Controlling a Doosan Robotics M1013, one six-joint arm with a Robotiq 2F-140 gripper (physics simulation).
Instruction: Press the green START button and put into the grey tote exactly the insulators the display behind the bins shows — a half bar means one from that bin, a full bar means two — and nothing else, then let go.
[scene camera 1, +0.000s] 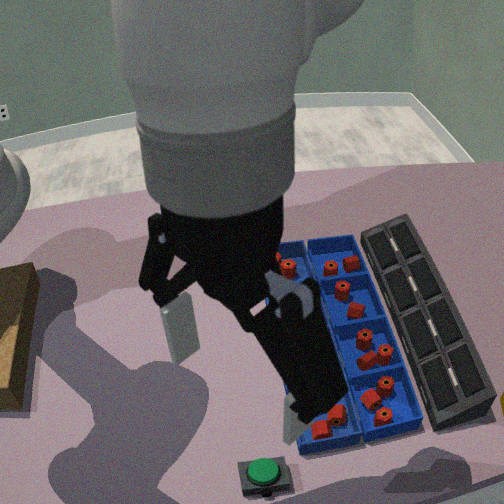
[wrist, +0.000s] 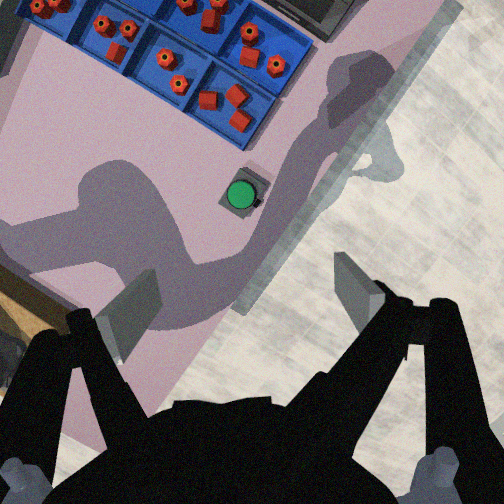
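Observation:
The green START button (scene camera 1: 263, 471) sits in its grey housing near the table's front edge, and it also shows in the wrist view (wrist: 241, 194). My gripper (scene camera 1: 235, 380) is open and empty, hanging above the table just behind the button and left of the blue bins (scene camera 1: 350, 340). In the wrist view the two grey finger pads (wrist: 245, 300) are wide apart, with the button ahead of them. The bins (wrist: 165, 55) hold several red insulators, some hexagonal, some blocky. The dark display (scene camera 1: 430, 320) right of the bins shows thin white marks. The arm hides the left bin column. No grey tote is in view.
A brown box (scene camera 1: 15, 340) stands at the left table edge, and it also shows in the wrist view (wrist: 20, 310). The table's front edge (wrist: 320, 190) runs diagonally close to the button, with pale floor beyond it.

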